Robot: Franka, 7 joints.
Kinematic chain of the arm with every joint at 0, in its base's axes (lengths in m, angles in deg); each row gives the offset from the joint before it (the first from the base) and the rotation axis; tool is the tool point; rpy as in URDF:
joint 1: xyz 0 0 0.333 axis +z
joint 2: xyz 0 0 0 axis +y
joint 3: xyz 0 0 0.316 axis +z
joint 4: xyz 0.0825 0 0 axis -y
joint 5: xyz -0.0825 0 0.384 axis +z
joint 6: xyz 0 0 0 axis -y
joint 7: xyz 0.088 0 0 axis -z
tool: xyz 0 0 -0.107 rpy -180 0 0
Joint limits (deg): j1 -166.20..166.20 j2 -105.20..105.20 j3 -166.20..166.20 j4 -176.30..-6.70 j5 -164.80..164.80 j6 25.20..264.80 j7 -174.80..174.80
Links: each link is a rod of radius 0.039 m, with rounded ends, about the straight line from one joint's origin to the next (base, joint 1, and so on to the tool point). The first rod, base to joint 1, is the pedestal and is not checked.
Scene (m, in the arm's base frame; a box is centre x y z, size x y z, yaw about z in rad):
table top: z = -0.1
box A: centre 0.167 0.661 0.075 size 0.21 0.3 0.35 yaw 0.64
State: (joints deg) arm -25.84 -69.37 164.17 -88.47 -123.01 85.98 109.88
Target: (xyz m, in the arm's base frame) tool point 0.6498 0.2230 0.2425
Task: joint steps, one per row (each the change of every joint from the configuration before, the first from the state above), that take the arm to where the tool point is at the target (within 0.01 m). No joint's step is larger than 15 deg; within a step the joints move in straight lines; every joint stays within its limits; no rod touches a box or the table.
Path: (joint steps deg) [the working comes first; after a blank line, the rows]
Joints at the target: -109.73 -70.80 121.56 -98.68 -120.15 93.59 109.88
Straight joint move there: touches box A.

1: -4.64 13.49 -7.47 -8.33 6.55 0.93 1.59
2: -4.65 13.48 -7.47 -8.34 6.56 0.94 1.59
3: -4.64 13.49 -7.48 -8.33 6.55 0.93 1.59
4: -4.64 13.48 -7.47 -8.33 6.56 0.93 1.60
5: -4.65 13.49 -7.47 -8.33 6.55 0.93 1.59
6: -4.64 13.48 -7.47 -8.34 6.56 0.94 1.59
7: -9.34 -13.72 0.37 6.63 -6.08 0.33 -1.59
8: -9.34 -13.72 0.37 6.63 -6.08 0.34 -1.59
9: -9.34 -13.73 0.37 6.64 -6.08 0.33 -1.60
10: -9.33 -13.72 0.37 6.63 -6.08 0.34 -1.59
11: -9.34 -13.72 0.37 6.63 -6.08 0.34 -1.59
12: -9.34 -13.73 0.37 6.63 -6.07 0.33 -1.59

